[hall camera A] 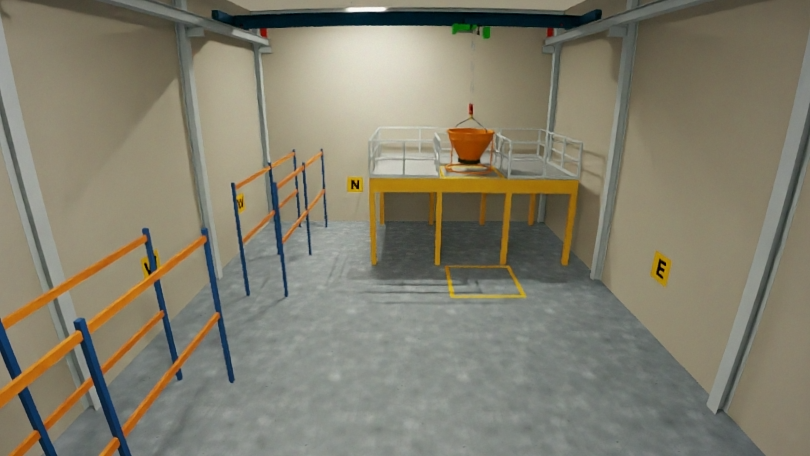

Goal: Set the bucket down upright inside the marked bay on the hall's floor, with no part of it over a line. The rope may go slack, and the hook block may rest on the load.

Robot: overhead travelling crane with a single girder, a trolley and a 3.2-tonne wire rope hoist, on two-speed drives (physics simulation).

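The orange bucket (pixel 470 145) is upright at the platform's middle opening, between the railed parts. Its lower ring is at or very slightly above the deck; whether they touch is hard to tell. My hook block (pixel 470 111), red, is directly above the bucket, with the bucket's bail on the hook. The rope above it looks straight. The marked bay (pixel 487 296) is a yellow outline on the hall floor in front of the platform, nearer the camera and well below the bucket.
The yellow platform (pixel 402 185) has white railings (pixel 403 158) left and right of the bucket. Blue and orange racks (pixel 214 305) (pixel 283 243) stand along the left side. The green trolley (pixel 464 28) is on the dark blue girder (pixel 362 19), above the bucket.
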